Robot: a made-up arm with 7 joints. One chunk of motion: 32 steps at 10 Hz.
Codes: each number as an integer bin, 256 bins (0 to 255) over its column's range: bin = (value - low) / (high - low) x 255, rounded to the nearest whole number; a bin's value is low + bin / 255 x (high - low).
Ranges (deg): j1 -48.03..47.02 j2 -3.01..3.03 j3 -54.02..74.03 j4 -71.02..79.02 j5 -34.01..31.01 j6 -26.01..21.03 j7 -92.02..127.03
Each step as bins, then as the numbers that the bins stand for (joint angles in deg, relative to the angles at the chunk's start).
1 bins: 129 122 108 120 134 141 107
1 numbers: 0.05 -0.12 0.21 -0.41 0.16 0.00 -0.10
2 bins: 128 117 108 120 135 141 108
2 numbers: -0.32 -0.24 0.21 -0.41 0.41 0.00 0.75
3 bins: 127 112 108 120 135 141 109
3 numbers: -0.69 -0.36 0.21 -0.41 0.41 0.00 1.61
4 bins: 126 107 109 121 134 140 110
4 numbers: -1.06 -0.48 0.72 0.18 0.16 -0.18 2.47
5 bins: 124 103 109 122 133 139 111
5 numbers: -1.81 -0.57 0.72 0.76 -0.10 -0.37 3.33
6 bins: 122 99 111 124 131 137 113
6 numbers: -2.56 -0.67 1.72 1.94 -0.61 -0.74 5.05
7 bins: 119 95 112 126 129 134 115
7 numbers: -3.67 -0.76 2.22 3.12 -1.12 -1.29 6.77
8 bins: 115 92 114 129 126 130 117
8 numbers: -5.16 -0.83 3.23 4.88 -1.88 -2.03 8.49
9 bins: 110 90 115 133 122 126 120
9 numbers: -7.03 -0.88 3.73 7.24 -2.90 -2.77 11.06
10 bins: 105 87 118 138 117 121 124
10 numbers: -8.89 -0.95 5.23 10.18 -4.18 -3.69 14.50
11 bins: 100 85 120 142 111 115 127
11 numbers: -10.76 -1.00 6.24 12.53 -5.71 -4.80 17.08
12 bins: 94 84 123 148 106 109 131
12 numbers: -12.99 -1.02 7.75 16.06 -6.98 -5.90 20.51
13 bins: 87 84 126 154 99 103 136
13 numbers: -15.60 -1.02 9.25 19.59 -8.77 -7.01 24.81
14 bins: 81 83 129 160 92 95 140
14 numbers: -17.84 -1.04 10.76 23.12 -10.55 -8.49 28.24
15 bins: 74 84 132 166 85 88 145
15 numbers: -20.45 -1.02 12.26 26.65 -12.34 -9.78 32.54
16 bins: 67 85 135 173 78 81 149
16 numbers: -23.06 -1.00 13.77 30.77 -14.12 -11.07 35.97
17 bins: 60 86 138 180 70 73 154
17 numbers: -25.67 -0.97 15.28 34.89 -16.16 -12.54 40.27
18 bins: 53 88 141 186 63 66 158
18 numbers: -28.27 -0.93 16.78 38.42 -17.95 -13.83 43.71
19 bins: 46 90 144 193 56 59 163
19 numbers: -30.88 -0.88 18.29 42.54 -19.73 -15.13 48.00
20 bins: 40 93 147 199 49 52 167
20 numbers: -33.12 -0.81 19.80 46.07 -21.52 -16.42 51.44
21 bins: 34 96 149 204 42 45 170
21 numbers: -35.36 -0.74 20.80 49.01 -23.30 -17.71 54.01
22 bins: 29 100 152 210 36 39 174
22 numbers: -37.22 -0.64 22.31 52.54 -24.83 -18.82 57.45
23 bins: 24 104 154 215 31 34 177
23 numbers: -39.08 -0.55 23.31 55.48 -26.11 -19.74 60.03
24 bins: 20 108 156 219 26 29 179
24 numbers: -40.58 -0.45 24.32 57.84 -27.38 -20.66 61.74
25 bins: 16 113 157 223 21 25 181
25 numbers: -42.07 -0.33 24.82 60.19 -28.66 -21.40 63.46
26 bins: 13 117 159 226 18 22 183
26 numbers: -43.18 -0.24 25.82 61.96 -29.42 -21.95 65.18
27 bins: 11 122 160 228 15 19 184
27 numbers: -43.93 -0.12 26.33 63.13 -30.19 -22.51 66.04
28 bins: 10 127 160 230 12 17 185
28 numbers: -44.30 0.00 26.33 64.31 -30.95 -22.87 66.90
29 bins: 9 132 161 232 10 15 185
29 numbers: -44.68 0.12 26.83 65.49 -31.46 -23.24 66.90
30 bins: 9 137 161 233 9 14 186
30 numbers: -44.68 0.24 26.83 66.08 -31.72 -23.43 67.76
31 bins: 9 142 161 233 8 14 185
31 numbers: -44.68 0.35 26.83 66.08 -31.97 -23.43 66.90
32 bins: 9 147 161 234 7 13 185
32 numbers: -44.68 0.47 26.83 66.66 -32.23 -23.61 66.90
